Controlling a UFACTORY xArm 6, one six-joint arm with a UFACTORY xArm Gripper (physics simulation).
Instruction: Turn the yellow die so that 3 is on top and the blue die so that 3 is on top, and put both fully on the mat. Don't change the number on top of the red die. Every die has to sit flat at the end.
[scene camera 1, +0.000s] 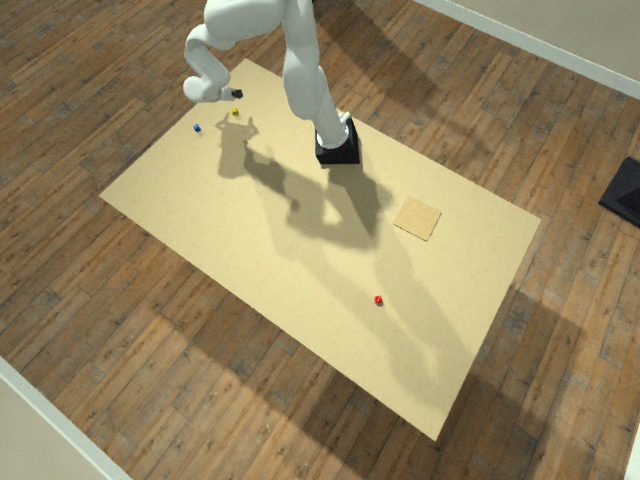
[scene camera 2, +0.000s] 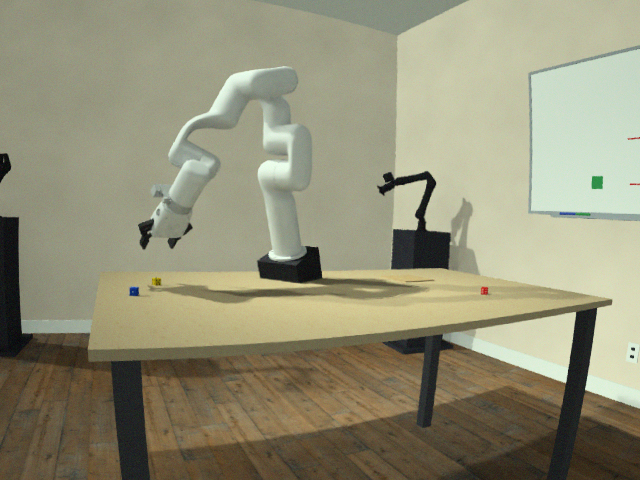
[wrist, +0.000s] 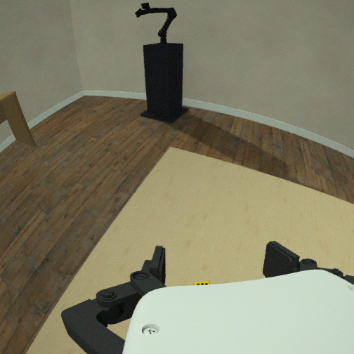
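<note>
The yellow die (scene camera 1: 235, 111) (scene camera 2: 156, 281) (wrist: 202, 283) sits on the table at the far left. In the wrist view its top edge and a few pips show above the white gripper housing. The blue die (scene camera 1: 196, 127) (scene camera 2: 133, 291) sits near it, closer to the left edge. The red die (scene camera 1: 378, 299) (scene camera 2: 484, 290) is on the right part of the table. The top numbers are too small or hidden to read. The thin square mat (scene camera 1: 417, 218) (scene camera 2: 419, 280) lies right of the arm base. My gripper (scene camera 1: 237, 93) (scene camera 2: 158, 243) (wrist: 217, 261) is open, empty and tilted, well above the yellow die.
The black arm base (scene camera 1: 338, 152) (scene camera 2: 289, 269) stands between the two left dice and the mat. The table (scene camera 1: 206, 222) (scene camera 2: 258, 320) (wrist: 210, 200) has its left edge close to the blue die. Dark pedestals with small black arms stand beyond the table.
</note>
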